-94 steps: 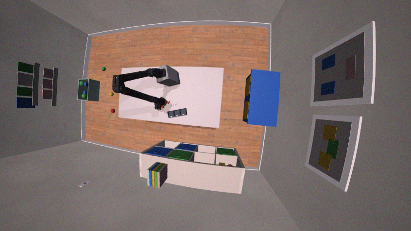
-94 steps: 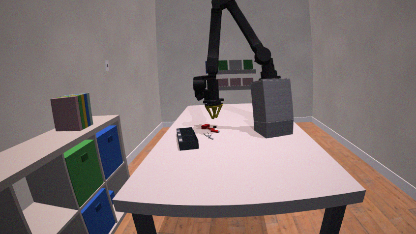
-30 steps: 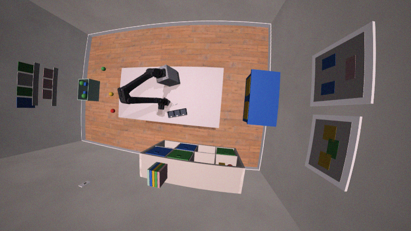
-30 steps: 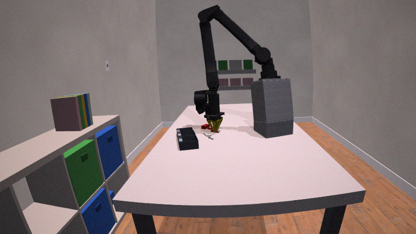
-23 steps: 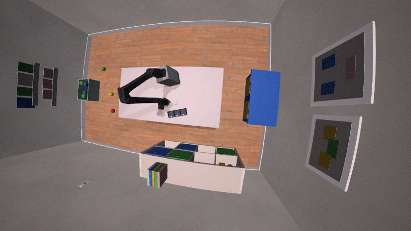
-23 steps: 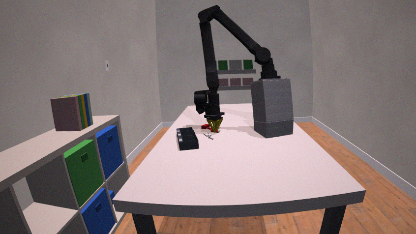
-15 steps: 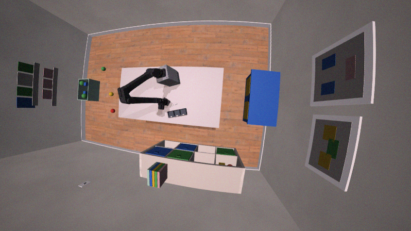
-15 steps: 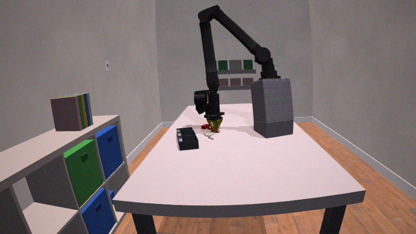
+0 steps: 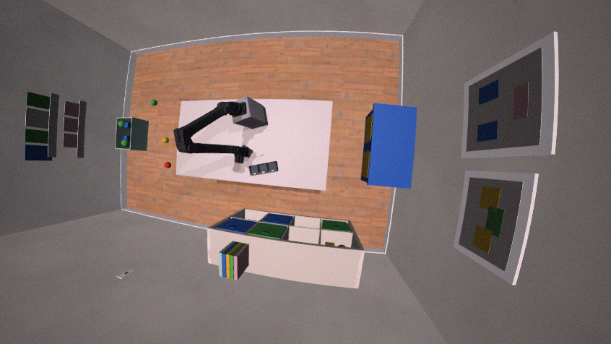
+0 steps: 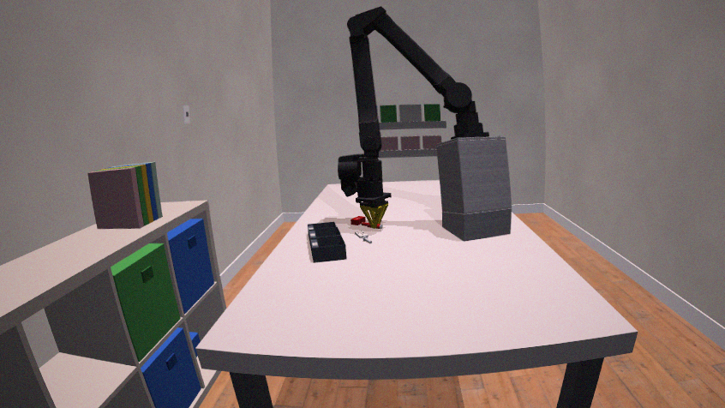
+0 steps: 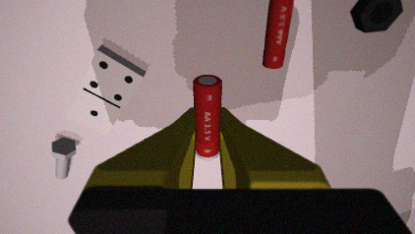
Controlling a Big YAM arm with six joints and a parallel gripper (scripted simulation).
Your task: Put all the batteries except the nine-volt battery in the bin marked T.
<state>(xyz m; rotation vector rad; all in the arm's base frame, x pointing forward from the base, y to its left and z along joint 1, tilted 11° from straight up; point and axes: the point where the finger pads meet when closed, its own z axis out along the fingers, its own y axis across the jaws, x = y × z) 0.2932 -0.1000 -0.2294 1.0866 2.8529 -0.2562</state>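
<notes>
Now: hand 50 mm short of the white domino, 30 mm to the right of it and 10 mm above it. Also, from my hand: red nine-volt battery: 40 mm ahead, 110 mm to the right, 10 mm below; then grey bolt: 40 mm ahead, 100 mm to the left, 10 mm below; then black nut: 10 mm behind, 90 mm to the right, 10 mm below.
</notes>
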